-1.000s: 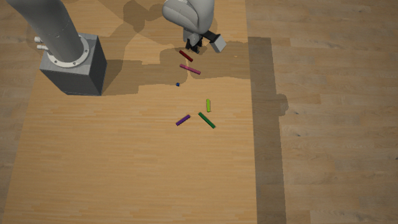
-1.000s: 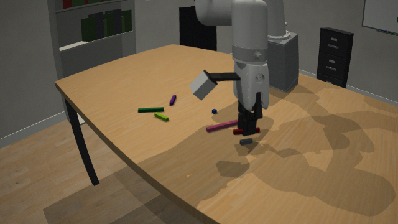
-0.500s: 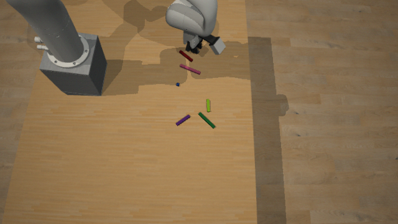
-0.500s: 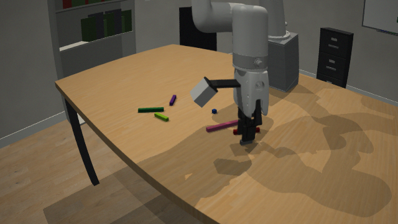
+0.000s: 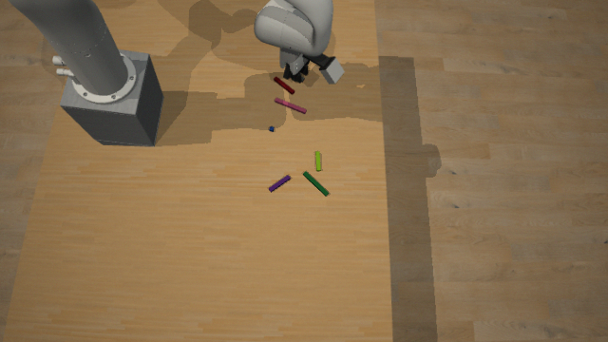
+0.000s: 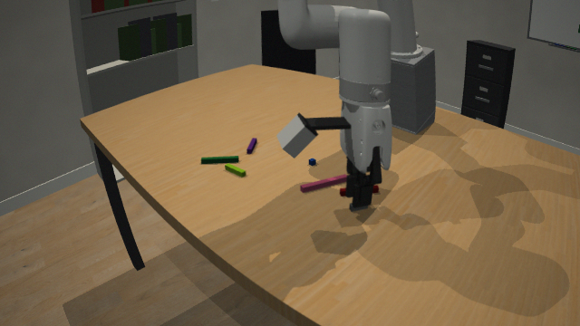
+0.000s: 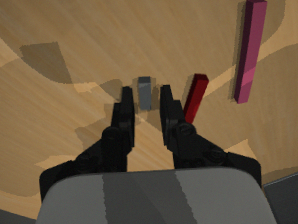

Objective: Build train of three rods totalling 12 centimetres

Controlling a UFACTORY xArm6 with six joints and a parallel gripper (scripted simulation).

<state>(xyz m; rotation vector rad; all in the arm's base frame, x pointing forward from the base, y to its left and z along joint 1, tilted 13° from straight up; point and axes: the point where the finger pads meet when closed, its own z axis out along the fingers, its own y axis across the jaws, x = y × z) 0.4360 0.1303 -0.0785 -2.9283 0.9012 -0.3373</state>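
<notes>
My gripper is now 30 mm above the grey rod. Also, from my hand: pink rod: 20 mm behind, 90 mm to the right, 30 mm below; blue rod: 70 mm behind, 160 mm to the right, 30 mm below; red rod: 40 mm behind, 20 mm to the right, 30 mm below.
</notes>
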